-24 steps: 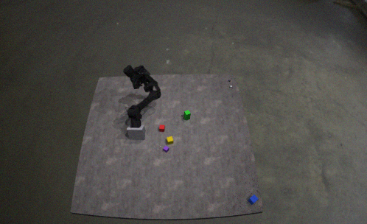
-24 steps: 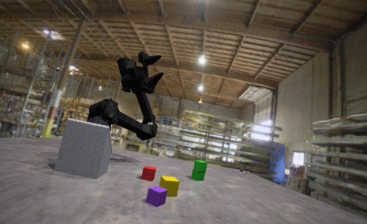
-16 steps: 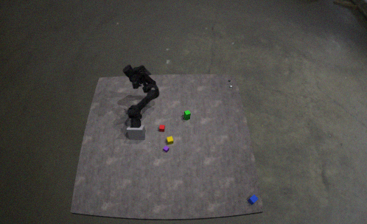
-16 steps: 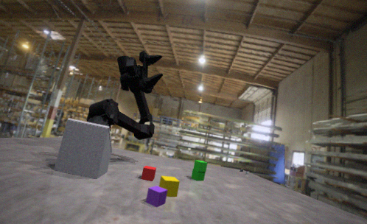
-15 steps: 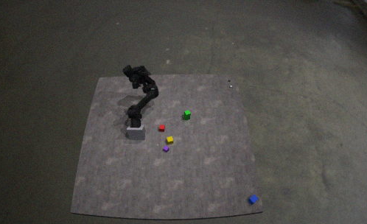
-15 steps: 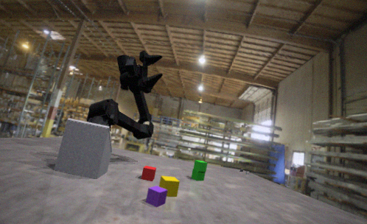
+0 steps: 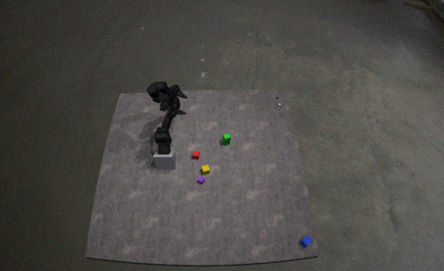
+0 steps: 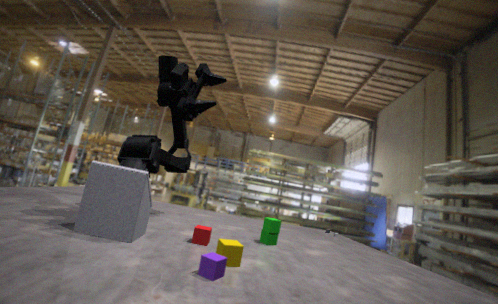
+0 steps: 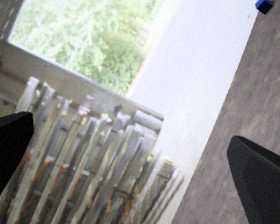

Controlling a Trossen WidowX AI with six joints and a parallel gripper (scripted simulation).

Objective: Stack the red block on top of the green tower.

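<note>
Right now my gripper tip is 380 mm above the red block, 40 mm to the left of it and 40 mm short of it. Also, from my gripper tip: purple block: 380 mm below, 220 mm to the right, 80 mm ahead; then blue block: 680 mm ahead, 590 mm to the right, 380 mm below; then yellow block: 380 mm below, 150 mm to the right, 100 mm ahead.
</note>
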